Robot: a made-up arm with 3 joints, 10 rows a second.
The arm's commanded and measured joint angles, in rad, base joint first. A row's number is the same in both.
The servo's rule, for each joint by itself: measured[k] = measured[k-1] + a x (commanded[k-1-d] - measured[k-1]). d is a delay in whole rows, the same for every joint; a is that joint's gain. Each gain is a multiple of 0.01, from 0.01 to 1. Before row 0 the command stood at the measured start. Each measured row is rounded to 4 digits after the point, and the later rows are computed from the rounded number. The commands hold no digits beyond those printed.
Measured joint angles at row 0:
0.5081 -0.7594 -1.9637
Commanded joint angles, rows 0 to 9:
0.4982 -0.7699 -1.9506
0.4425 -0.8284 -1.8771
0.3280 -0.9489 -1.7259
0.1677 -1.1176 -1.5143
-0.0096 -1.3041 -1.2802
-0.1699 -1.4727 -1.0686
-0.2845 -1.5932 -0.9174
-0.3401 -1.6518 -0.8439
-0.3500 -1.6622 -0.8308
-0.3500 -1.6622 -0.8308
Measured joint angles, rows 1 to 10:
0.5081 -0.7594 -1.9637
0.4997 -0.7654 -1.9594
0.4511 -0.8013 -1.9322
0.3465 -0.8854 -1.8641
0.1945 -1.0178 -1.7487
0.0210 -1.1810 -1.5941
-0.1413 -1.3473 -1.4207
-0.2630 -1.4875 -1.2546
-0.3285 -1.5812 -1.1191
-0.3468 -1.6274 -1.0240
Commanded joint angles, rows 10 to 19:
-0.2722 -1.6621 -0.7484
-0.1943 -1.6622 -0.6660
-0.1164 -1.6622 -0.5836
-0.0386 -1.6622 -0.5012
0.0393 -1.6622 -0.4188
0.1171 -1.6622 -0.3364
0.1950 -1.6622 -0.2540
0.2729 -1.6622 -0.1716
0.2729 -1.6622 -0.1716
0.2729 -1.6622 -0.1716
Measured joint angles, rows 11 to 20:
-0.3495 -1.6472 -0.9602
-0.2838 -1.6557 -0.8903
-0.2077 -1.6594 -0.8163
-0.1301 -1.6610 -0.7395
-0.0523 -1.6617 -0.6609
0.0256 -1.6620 -0.5810
0.1034 -1.6621 -0.5003
0.1813 -1.6622 -0.4190
0.2592 -1.6622 -0.3374
0.2708 -1.6622 -0.2827

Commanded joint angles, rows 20 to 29:
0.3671 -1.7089 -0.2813
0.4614 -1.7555 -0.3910
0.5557 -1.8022 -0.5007
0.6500 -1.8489 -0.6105
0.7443 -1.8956 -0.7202
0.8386 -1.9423 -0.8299
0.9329 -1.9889 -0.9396
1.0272 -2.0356 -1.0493
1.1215 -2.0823 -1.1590
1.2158 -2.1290 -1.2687
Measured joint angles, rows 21 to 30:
0.2726 -1.6622 -0.2460
0.3529 -1.6888 -0.2576
0.4451 -1.7268 -0.3016
0.5391 -1.7698 -0.3673
0.6334 -1.8149 -0.4476
0.7277 -1.8609 -0.5376
0.8220 -1.9073 -0.6341
0.9163 -1.9538 -0.7349
1.0106 -2.0004 -0.8387
1.1049 -2.0471 -0.9444

